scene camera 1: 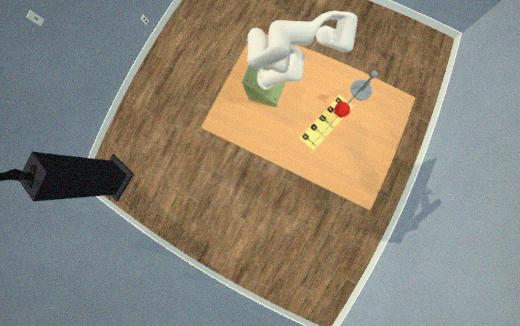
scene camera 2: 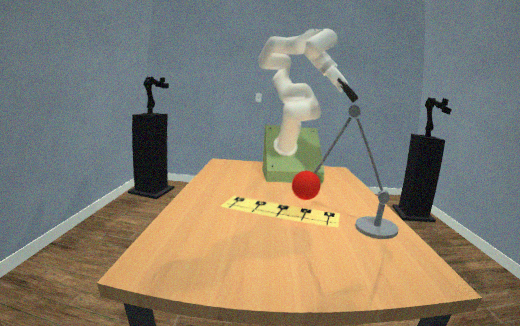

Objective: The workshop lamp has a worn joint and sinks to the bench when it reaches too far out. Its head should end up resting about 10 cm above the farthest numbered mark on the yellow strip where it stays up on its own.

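Frame: origin at the arm's base, x left, y down, z back, level; centimetres.
Seen in the pictures: gripper, between the fingertips: (scene camera 2: 355,100); arm's base, origin of its link: (scene camera 1: 265,79) (scene camera 2: 285,146).
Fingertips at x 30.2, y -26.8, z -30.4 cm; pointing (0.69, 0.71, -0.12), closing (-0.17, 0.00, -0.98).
Observation:
Pixels of each thing's top centre, then the offset from my fingertips to it. "pt": a spot on its surface instead. Level surfaces: height alone.
- lamp's red ball head, a spot on its surface: (scene camera 2: 306,185) pt dy +29.9, dx -17.3, dz -26.0 cm
- lamp's elbow joint, a spot on its surface: (scene camera 2: 354,111) (scene camera 1: 375,76) pt dy +4.7, dx -4.1, dz -24.9 cm
- wooden table, height of its surface: dy +43.2 cm
The lamp's red ball head (scene camera 1: 342,109) (scene camera 2: 306,185) hangs in the air at the end of its slanting upper rod. In scene camera 1 it overlaps the strip's lamp-side end. The lamp's round grey base (scene camera 1: 357,91) (scene camera 2: 376,229) stands on the table beside that end. The lamp's elbow joint (scene camera 1: 374,74) (scene camera 2: 354,111) is high above the base. The yellow strip (scene camera 1: 325,126) (scene camera 2: 336,220) lies flat with several numbered marks; its digits are blurred. My gripper (scene camera 2: 355,101) is open and empty, right by the elbow joint in scene camera 2; contact cannot be told. The arm hides it in scene camera 1.
The wooden table (scene camera 1: 270,145) (scene camera 2: 200,280) carries the green block (scene camera 1: 267,97) (scene camera 2: 292,173) under my arm's base. My white arm (scene camera 1: 295,32) (scene camera 2: 300,106) arches high over the far side. Black pedestals (scene camera 1: 75,177) (scene camera 2: 150,155) stand on the floor away from the table.

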